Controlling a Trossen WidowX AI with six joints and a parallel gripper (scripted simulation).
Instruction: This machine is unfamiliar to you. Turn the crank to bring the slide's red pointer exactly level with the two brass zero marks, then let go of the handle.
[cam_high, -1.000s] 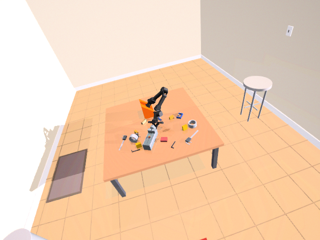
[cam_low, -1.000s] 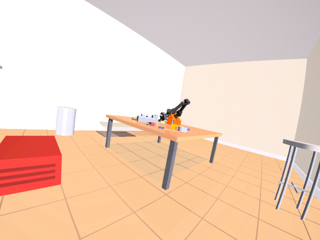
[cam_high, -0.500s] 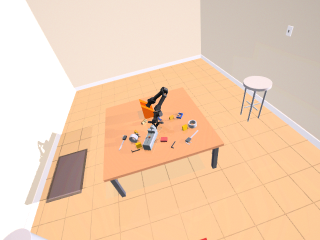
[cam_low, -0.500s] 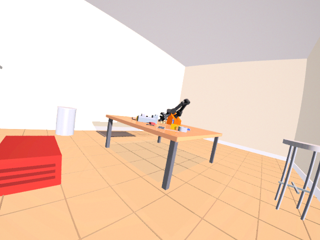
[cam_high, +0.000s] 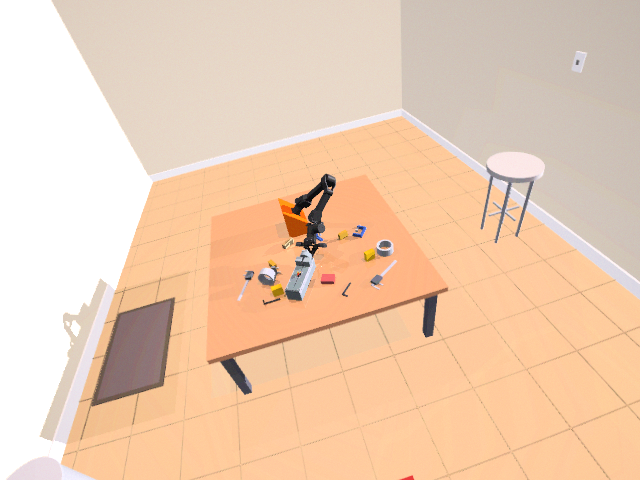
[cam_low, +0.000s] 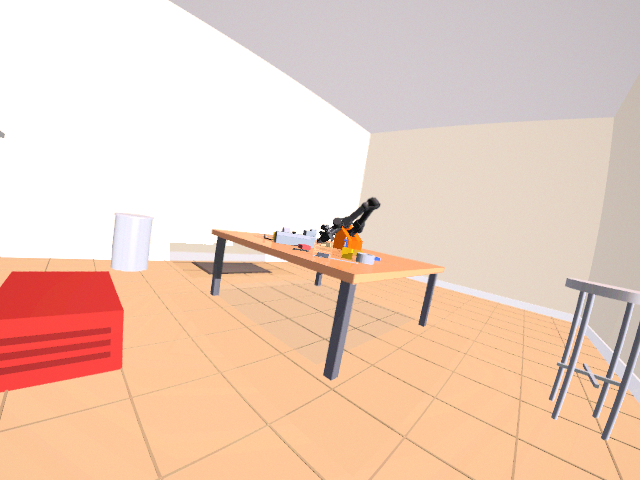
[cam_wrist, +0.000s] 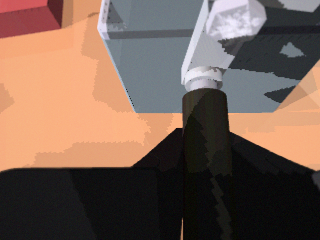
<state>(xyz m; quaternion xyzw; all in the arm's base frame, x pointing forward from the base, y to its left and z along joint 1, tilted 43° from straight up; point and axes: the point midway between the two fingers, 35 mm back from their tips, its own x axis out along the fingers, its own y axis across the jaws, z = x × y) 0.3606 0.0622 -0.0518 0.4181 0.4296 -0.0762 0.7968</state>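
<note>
Now: gripper tip 20 mm past the dark crank handle, 10 mm to the right of it and 30 mm below it. The rest, counted from my gripper tip: red pointer 150 mm ahead, 90 mm to the right, 50 mm above; then red block 180 mm ahead, 60 mm to the left, 20 mm below.
</note>
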